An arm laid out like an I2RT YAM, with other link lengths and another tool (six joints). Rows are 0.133 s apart.
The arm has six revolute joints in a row. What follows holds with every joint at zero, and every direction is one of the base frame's. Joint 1 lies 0.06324 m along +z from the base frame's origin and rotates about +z. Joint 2 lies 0.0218 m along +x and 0.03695 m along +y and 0.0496 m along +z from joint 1 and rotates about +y. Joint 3 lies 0.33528 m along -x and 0.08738 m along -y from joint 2 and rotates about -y. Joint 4 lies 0.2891 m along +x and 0.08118 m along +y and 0.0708 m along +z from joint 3 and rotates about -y. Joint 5 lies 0.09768 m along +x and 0.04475 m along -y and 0.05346 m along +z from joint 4 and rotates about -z. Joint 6 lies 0.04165 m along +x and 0.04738 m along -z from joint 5 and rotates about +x. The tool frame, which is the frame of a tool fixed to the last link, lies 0.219 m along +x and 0.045 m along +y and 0.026 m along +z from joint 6; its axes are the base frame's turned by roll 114.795, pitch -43.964 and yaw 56.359 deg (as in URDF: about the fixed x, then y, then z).
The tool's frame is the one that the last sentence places.
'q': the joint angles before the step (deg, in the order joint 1, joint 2, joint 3, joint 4, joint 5, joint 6). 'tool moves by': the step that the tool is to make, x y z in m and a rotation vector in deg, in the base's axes. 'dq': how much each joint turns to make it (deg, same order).
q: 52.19, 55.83, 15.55, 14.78, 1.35, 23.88
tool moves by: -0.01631, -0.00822, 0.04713, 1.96, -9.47, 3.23
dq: -0.04, -9.42, -1.17, -0.76, -0.71, -7.04
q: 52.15, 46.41, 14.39, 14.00, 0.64, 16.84
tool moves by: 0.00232, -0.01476, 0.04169, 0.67, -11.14, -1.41
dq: -0.02, -5.99, -1.11, 2.82, 3.41, -7.79
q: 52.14, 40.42, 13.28, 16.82, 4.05, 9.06
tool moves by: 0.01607, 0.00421, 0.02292, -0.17, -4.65, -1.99
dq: -0.10, 3.58, 1.74, 4.88, 2.44, -3.45
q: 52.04, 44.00, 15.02, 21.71, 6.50, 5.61
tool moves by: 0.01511, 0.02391, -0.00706, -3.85, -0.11, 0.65
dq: 0.07, 8.15, 4.12, 1.34, -0.21, -2.53
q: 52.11, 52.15, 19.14, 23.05, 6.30, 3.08
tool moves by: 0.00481, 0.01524, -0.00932, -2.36, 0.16, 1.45
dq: -0.16, 4.43, 1.98, 0.65, -1.34, -1.61
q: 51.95, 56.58, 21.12, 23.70, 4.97, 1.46
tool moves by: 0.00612, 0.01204, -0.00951, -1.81, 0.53, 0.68
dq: -0.03, 3.84, 1.74, 0.43, -0.55, -0.84
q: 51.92, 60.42, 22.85, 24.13, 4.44, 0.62
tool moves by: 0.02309, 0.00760, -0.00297, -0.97, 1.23, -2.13
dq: -0.93, 4.60, 3.37, -0.35, 1.07, 0.64
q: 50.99, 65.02, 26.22, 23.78, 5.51, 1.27
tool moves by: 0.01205, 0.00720, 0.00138, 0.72, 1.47, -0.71
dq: -0.62, 2.81, 2.14, 0.15, -0.33, 1.57
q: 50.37, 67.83, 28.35, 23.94, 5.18, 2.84
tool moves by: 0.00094, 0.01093, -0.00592, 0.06, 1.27, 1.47
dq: -0.26, 2.56, 1.09, 0.67, -1.95, 0.50
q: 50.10, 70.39, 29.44, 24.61, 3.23, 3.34
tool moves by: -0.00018, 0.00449, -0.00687, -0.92, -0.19, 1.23
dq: -0.41, 1.40, 0.18, 0.69, -1.36, -1.18
